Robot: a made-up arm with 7 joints. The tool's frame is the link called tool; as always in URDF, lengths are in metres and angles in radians. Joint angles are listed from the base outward. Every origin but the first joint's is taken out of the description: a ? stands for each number. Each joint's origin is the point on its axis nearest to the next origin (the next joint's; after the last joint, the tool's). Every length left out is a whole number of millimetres.
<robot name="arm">
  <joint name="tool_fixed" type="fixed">
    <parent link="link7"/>
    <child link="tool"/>
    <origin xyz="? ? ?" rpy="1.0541 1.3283 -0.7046"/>
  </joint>
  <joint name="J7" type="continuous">
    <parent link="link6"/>
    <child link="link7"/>
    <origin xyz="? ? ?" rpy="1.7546 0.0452 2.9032"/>
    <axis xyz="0 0 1"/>
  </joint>
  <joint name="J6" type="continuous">
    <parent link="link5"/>
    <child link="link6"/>
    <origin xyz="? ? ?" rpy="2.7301 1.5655 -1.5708"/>
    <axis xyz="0 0 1"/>
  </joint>
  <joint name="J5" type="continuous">
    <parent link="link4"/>
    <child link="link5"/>
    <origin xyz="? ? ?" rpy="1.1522 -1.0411 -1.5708"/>
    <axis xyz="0 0 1"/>
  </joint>
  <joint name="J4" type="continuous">
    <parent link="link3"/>
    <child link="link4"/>
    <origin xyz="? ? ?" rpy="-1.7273 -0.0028 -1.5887"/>
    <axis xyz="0 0 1"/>
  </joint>
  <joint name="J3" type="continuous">
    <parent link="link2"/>
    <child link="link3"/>
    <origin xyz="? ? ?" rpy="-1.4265 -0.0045 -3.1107"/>
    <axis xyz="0 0 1"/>
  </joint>
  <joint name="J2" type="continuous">
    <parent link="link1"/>
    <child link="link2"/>
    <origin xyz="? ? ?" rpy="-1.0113 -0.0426 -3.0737"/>
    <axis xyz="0 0 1"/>
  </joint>
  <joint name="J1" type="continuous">
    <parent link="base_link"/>
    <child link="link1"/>
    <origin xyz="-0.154 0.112 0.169" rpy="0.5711 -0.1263 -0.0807"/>
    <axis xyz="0 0 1"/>
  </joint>
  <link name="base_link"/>
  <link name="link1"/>
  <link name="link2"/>
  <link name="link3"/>
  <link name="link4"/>
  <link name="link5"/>
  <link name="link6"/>
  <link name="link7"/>
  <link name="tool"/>
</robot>
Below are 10 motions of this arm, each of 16 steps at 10 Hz.
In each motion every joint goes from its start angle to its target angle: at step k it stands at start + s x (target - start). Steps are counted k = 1, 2, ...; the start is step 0. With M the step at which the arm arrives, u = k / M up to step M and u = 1 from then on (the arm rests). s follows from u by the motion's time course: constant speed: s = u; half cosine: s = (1 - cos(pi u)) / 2; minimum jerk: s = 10 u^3 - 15 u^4 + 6 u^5.
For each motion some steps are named. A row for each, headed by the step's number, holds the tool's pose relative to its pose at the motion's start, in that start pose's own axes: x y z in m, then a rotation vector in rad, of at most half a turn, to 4 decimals.
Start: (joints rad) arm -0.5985 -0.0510 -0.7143 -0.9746 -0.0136 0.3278 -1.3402
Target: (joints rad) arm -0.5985 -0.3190 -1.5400 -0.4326 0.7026 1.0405 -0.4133
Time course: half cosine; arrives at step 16
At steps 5, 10, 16:
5: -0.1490 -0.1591 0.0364 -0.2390 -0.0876 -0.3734
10: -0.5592 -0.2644 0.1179 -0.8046 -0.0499 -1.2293
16: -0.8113 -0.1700 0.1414 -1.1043 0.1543 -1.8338

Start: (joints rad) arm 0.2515 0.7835 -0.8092 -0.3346 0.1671 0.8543 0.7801
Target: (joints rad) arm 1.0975 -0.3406 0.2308 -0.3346 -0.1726 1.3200 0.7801
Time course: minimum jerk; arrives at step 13
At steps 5, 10, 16:
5: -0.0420 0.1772 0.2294 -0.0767 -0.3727 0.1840
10: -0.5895 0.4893 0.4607 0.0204 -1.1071 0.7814
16: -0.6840 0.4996 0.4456 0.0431 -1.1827 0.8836

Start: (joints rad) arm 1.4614 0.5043 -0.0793 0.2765 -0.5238 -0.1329 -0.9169
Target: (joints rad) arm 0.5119 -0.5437 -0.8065 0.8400 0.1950 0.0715 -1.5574
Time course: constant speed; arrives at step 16
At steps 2, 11, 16:
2: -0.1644 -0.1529 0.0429 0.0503 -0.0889 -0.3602
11: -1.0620 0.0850 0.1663 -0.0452 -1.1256 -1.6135
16: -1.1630 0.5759 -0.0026 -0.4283 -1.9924 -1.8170

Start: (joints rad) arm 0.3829 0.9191 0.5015 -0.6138 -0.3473 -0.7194 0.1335
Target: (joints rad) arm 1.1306 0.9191 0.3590 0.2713 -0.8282 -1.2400 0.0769
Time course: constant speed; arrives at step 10
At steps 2, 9, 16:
2: -0.0106 -0.0240 0.1063 -0.0722 -0.2522 -0.0164
9: -0.2287 -0.0263 0.3944 -0.5017 -1.0533 -0.1317
16: -0.2720 -0.0160 0.4137 -0.5746 -1.1546 -0.1611

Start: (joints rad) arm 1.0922 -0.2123 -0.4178 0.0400 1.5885 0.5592 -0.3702
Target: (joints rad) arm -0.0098 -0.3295 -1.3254 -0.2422 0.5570 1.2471 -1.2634
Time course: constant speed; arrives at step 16
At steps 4, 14, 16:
4: -0.0297 -0.1509 -0.0546 0.5325 -0.1520 -0.3893
14: -0.5021 -0.3327 -0.2918 0.9758 -0.9581 -1.6968
16: -0.6227 -0.2880 -0.3059 0.8292 -1.1850 -1.9186

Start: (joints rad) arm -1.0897 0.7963 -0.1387 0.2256 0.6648 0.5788 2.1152
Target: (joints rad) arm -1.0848 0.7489 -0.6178 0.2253 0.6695 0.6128 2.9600
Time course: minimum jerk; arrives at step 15
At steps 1, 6, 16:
1: 0.0000 0.0007 -0.0004 -0.0012 0.0010 0.0010
6: -0.0112 0.0800 -0.0465 -0.1390 0.1029 0.1297
16: -0.0825 0.2462 -0.1205 -0.4468 0.2215 0.4624

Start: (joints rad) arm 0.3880 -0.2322 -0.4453 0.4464 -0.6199 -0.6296 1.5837
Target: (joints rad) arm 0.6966 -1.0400 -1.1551 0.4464 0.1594 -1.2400 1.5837
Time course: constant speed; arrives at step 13
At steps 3, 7, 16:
3: -0.1024 0.1570 0.0362 0.1344 -0.0527 0.2942
7: -0.2870 0.2752 0.1052 0.3346 -0.0917 0.6310
16: -0.5465 0.2663 0.2256 0.6463 -0.0412 0.9758

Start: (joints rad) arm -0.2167 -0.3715 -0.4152 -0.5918 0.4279 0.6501 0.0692
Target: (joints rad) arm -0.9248 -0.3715 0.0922 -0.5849 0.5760 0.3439 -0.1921
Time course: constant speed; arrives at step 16
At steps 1, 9, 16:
1: -0.0020 0.0084 -0.0149 0.0069 0.0289 0.0271
9: -0.0387 0.0759 -0.1384 0.1006 0.2831 0.2280
16: -0.1017 0.1345 -0.2432 0.2348 0.5307 0.3727

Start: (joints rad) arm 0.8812 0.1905 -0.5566 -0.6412 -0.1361 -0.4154 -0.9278
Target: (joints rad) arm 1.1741 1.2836 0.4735 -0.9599 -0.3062 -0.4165 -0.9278
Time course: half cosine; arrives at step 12
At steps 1, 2, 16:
1: 0.0072 0.0163 0.0116 -0.0129 -0.0140 0.0282
2: 0.0240 0.0659 0.0462 -0.0524 -0.0565 0.1096
16: -0.6863 0.8311 0.2351 -1.1457 -1.1981 1.0905

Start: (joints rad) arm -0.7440 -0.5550 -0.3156 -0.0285 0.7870 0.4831 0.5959
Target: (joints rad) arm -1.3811 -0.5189 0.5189 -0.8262 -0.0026 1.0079 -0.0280
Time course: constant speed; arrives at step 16
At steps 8, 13, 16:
8: 0.0030 -0.1342 0.2668 0.0102 -0.5095 -0.3462
13: -0.0791 -0.1267 0.4492 0.1137 -0.9599 -0.3829
16: -0.1581 -0.1024 0.5363 0.2157 -1.2497 -0.3366

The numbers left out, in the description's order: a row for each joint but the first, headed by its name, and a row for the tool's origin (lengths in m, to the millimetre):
tool: 0.065 -0.1 0
J7: 0.027 -0.23 0
J6: 0.086 0.362 0
J5: 0.04 -0.038 0
J4: 0.132 -0.085 0
J3: -0.027 -0.025 0
J2: -0.02 0.003 0

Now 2 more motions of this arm.
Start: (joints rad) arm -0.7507 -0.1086 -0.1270 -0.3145 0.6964 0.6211 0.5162
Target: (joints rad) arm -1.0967 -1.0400 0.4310 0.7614 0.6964 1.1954 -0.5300
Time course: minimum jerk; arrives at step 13
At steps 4, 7, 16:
4: -0.0186 0.0864 -0.0590 0.1802 0.1284 0.0865
7: -0.1707 0.2557 -0.2303 0.5724 0.6023 0.1408
16: -0.4979 0.3265 -0.3363 0.8057 1.2842 -0.1057

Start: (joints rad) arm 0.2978 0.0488 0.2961 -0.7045 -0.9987 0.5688 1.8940
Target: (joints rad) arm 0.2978 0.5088 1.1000 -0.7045 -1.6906 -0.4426 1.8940
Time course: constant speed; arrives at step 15
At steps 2, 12, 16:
2: 0.0441 -0.1413 0.0418 -0.0283 -0.1316 -0.2288
12: -0.2073 -0.7460 0.2285 -0.5658 -0.6039 -1.3797
16: -0.3760 -0.8183 0.2723 -0.8281 -0.6506 -1.7068

